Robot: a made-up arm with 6 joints.
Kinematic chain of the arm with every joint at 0, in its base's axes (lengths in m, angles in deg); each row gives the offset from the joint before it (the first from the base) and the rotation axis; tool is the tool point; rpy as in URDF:
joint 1: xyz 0 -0.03 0.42 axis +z
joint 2: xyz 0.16 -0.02 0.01 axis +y
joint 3: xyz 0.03 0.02 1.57 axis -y
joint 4: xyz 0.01 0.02 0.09 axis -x
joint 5: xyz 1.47 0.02 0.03 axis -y
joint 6: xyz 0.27 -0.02 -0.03 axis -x
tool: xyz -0.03 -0.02 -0.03 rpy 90 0 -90
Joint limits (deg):
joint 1: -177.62..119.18
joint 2: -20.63..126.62
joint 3: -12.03..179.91
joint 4: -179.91..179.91
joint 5: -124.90..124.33
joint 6: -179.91..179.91
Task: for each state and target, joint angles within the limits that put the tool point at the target. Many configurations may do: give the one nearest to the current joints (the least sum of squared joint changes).
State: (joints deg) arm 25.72 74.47 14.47 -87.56 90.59 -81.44
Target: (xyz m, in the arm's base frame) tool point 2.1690 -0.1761 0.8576
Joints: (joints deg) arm 2.93 30.34 -11.27 -93.20 100.87 -82.03
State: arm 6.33 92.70 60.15 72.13 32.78 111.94
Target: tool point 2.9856 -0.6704 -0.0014
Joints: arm -15.58 70.49 31.65 75.07 37.43 112.88
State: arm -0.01 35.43 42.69 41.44 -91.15 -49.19
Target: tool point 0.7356 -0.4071 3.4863
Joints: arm -18.53 5.86 80.48 47.90 -54.22 -49.33
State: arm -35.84 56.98 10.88 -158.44 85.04 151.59
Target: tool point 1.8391 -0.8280 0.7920
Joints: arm -21.49 28.16 -8.56 -161.41 92.06 151.11
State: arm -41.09 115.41 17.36 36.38 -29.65 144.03
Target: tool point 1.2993 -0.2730 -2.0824
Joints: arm -9.76 120.44 23.25 35.26 -25.09 144.67
